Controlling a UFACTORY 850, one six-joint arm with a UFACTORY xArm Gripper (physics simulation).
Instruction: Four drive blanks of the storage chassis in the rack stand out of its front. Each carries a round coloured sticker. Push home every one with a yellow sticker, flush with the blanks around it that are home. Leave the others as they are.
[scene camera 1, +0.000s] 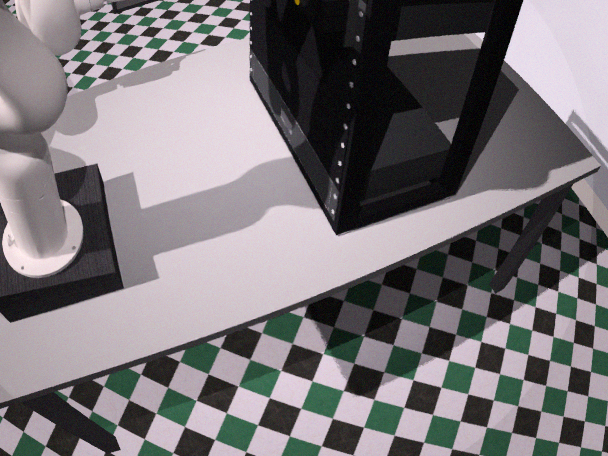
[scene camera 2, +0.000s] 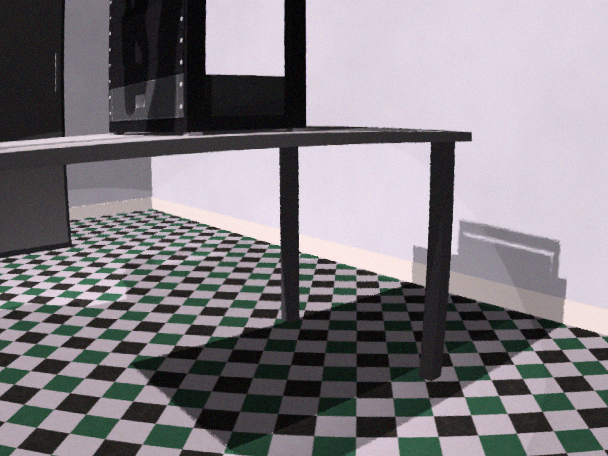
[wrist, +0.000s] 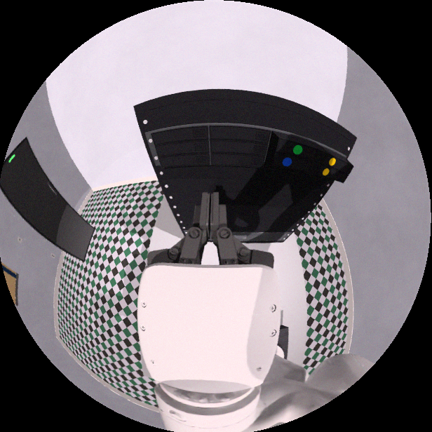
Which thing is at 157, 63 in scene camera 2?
A black rack.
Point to my gripper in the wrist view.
210, 200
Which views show the black rack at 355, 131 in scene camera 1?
Scene camera 1, scene camera 2 and the wrist view: all of them.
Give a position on a black rack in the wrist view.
At 216, 139
